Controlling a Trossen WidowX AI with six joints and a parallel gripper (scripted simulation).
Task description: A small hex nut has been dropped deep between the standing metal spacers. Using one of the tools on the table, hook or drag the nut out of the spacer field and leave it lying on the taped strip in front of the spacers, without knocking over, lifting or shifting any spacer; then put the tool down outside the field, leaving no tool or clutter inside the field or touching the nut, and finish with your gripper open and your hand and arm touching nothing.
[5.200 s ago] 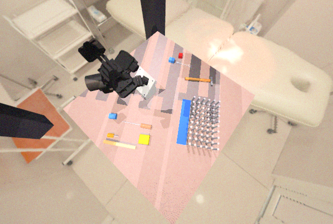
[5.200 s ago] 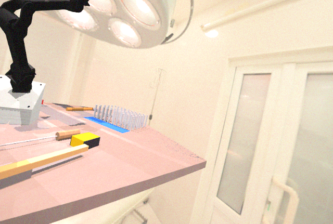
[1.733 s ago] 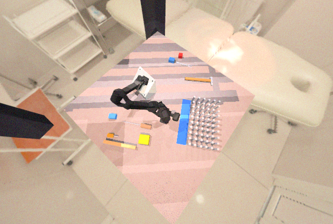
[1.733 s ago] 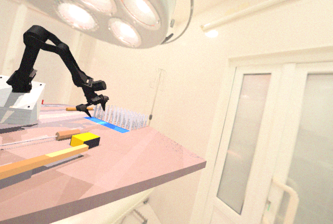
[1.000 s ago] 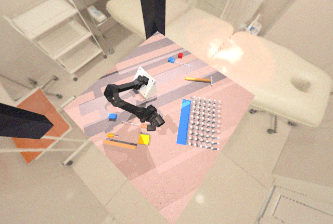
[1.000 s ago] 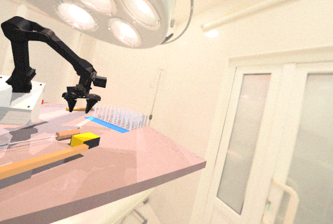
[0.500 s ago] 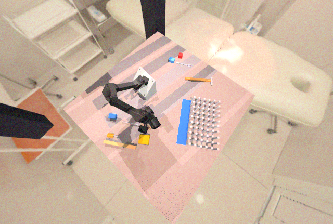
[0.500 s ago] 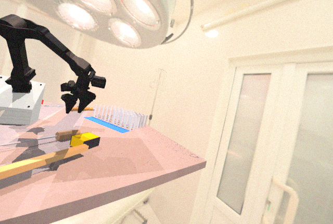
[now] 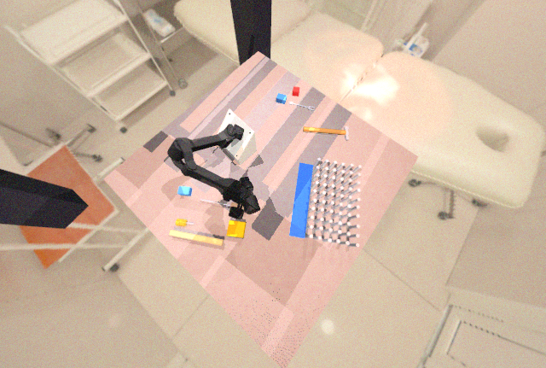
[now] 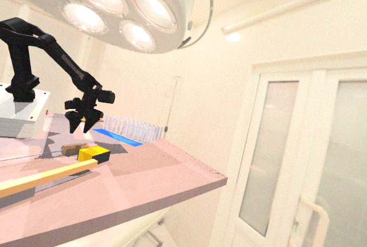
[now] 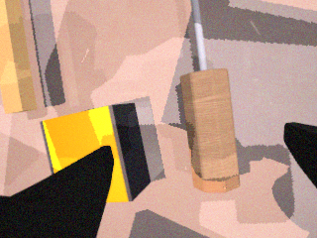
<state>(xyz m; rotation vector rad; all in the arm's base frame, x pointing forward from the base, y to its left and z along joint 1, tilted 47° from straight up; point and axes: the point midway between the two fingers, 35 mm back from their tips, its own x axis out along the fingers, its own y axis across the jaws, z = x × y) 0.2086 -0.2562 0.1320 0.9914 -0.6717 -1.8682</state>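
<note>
The hook tool lies 90 mm behind my gripper tip, 70 mm below it and 40 mm to the right of it. From my gripper tip the other things lie so: grey fork-like tool (750 mm to the left, 90 mm behind, 80 mm below); blue taped strip (240 mm to the left, 240 mm ahead, 80 mm below); yellow block (90 mm to the right, 60 mm below, 60 mm ahead).
</note>
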